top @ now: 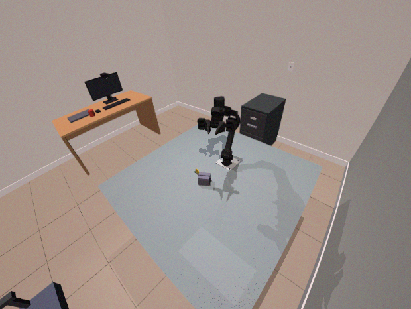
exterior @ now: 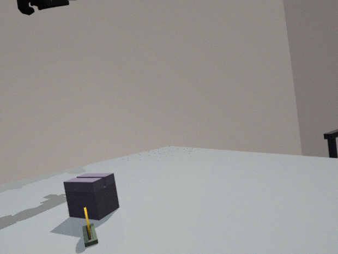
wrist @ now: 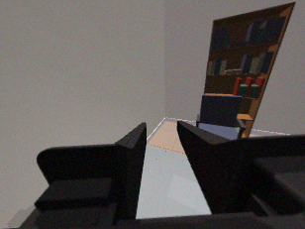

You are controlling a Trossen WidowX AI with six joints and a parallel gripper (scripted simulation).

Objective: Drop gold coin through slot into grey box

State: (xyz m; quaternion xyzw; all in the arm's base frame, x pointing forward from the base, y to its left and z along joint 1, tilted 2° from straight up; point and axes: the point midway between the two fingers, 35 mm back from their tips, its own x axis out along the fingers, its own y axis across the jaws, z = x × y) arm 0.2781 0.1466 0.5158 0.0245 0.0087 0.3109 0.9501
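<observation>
The coin is 50 mm behind my gripper tip, 260 mm to the right of it and 490 mm below it.
</observation>
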